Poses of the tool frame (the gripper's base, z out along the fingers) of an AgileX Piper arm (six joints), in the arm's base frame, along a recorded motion.
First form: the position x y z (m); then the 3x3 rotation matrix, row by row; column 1 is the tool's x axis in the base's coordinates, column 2 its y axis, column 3 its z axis. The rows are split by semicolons.
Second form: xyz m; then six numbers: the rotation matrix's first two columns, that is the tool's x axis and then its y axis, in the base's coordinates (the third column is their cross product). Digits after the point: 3 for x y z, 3 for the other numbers.
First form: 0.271 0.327 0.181; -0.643 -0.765 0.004; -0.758 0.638 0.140; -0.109 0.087 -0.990
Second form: 0.271 0.327 0.181 -0.643 -0.758 -0.109 -0.765 0.638 0.087
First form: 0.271 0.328 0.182; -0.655 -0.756 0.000; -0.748 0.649 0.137; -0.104 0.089 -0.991
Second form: 0.271 0.328 0.182 -0.655 -0.748 -0.104 -0.756 0.649 0.089
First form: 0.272 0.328 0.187; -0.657 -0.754 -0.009; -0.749 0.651 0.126; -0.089 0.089 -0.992
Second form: 0.272 0.328 0.187 -0.657 -0.749 -0.089 -0.754 0.651 0.089
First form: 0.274 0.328 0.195; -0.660 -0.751 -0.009; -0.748 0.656 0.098; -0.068 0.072 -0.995
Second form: 0.274 0.328 0.195 -0.660 -0.748 -0.068 -0.751 0.656 0.072
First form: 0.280 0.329 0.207; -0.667 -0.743 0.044; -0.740 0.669 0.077; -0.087 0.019 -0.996
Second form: 0.280 0.329 0.207 -0.667 -0.740 -0.087 -0.743 0.669 0.019
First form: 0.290 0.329 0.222; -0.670 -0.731 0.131; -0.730 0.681 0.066; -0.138 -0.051 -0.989
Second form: 0.290 0.329 0.222 -0.670 -0.730 -0.138 -0.731 0.681 -0.051
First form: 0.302 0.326 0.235; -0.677 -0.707 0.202; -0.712 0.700 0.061; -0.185 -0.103 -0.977
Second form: 0.302 0.326 0.235 -0.677 -0.712 -0.185 -0.707 0.700 -0.103
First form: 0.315 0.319 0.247; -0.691 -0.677 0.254; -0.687 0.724 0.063; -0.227 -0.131 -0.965
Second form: 0.315 0.319 0.247 -0.691 -0.687 -0.227 -0.677 0.724 -0.131
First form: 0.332 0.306 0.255; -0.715 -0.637 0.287; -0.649 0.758 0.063; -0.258 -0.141 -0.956
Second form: 0.332 0.306 0.255 -0.715 -0.649 -0.258 -0.637 0.758 -0.141
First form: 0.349 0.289 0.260; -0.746 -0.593 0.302; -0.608 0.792 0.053; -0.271 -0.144 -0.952
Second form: 0.349 0.289 0.260 -0.746 -0.608 -0.271 -0.593 0.792 -0.144
